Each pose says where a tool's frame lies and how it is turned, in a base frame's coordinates. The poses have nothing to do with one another.
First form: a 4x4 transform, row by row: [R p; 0 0 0 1], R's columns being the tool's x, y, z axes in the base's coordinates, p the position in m. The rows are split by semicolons.
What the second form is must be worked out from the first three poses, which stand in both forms.
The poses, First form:
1: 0.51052 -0.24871 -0.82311 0.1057; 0.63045 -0.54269 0.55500 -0.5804; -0.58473 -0.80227 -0.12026 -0.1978; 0 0 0 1
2: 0.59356 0.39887 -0.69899 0.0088; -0.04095 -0.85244 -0.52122 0.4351; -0.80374 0.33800 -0.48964 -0.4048; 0 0 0 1
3: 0.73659 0.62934 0.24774 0.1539; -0.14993 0.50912 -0.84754 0.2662; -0.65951 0.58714 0.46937 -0.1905; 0 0 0 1
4: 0.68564 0.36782 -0.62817 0.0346; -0.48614 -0.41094 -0.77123 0.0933; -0.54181 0.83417 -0.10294 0.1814; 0 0 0 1
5: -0.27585 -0.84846 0.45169 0.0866; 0.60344 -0.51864 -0.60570 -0.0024; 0.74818 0.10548 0.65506 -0.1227; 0 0 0 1
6: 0.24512 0.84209 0.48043 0.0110; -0.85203 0.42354 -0.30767 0.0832; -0.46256 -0.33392 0.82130 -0.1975; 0 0 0 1
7: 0.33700 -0.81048 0.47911 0.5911; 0.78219 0.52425 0.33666 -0.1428; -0.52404 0.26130 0.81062 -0.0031; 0 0 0 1
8: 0.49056 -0.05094 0.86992 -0.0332; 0.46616 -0.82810 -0.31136 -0.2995; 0.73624 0.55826 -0.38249 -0.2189; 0 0 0 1
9: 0.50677 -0.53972 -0.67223 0.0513; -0.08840 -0.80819 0.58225 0.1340; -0.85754 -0.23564 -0.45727 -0.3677; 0 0 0 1
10: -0.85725 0.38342 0.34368 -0.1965; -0.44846 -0.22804 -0.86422 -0.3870; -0.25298 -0.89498 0.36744 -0.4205; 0 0 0 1
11: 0.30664 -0.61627 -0.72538 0.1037; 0.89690 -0.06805 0.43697 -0.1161; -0.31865 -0.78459 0.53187 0.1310; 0 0 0 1
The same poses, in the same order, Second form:
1: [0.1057 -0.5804 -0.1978 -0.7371 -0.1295 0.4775 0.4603]
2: [0.0088 0.4351 -0.4048 0.8567 0.1044 -0.4385 0.2507]
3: [0.1539 0.2662 -0.1905 0.4353 0.2753 -0.2365 0.8239]
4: [0.0346 0.0933 0.1814 0.7415 -0.0399 -0.3944 0.5412]
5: [0.0866 -0.0024 -0.1227 0.3833 -0.1598 0.7826 0.4638]
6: [0.0110 0.0832 -0.1975 -0.0083 0.2988 -0.5368 0.7890]
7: [0.5911 -0.1428 -0.0031 -0.0231 0.3069 0.4872 0.8173]
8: [-0.0332 -0.2995 -0.2189 0.8218 0.1263 0.4886 0.2646]
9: [0.0513 0.1340 -0.3677 -0.8325 0.1886 0.4594 0.2456]
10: [-0.1965 -0.3870 -0.4205 -0.0290 0.5616 -0.7831 0.2656]
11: [0.1037 -0.1161 0.1310 -0.4590 -0.1528 0.5686 0.6653]
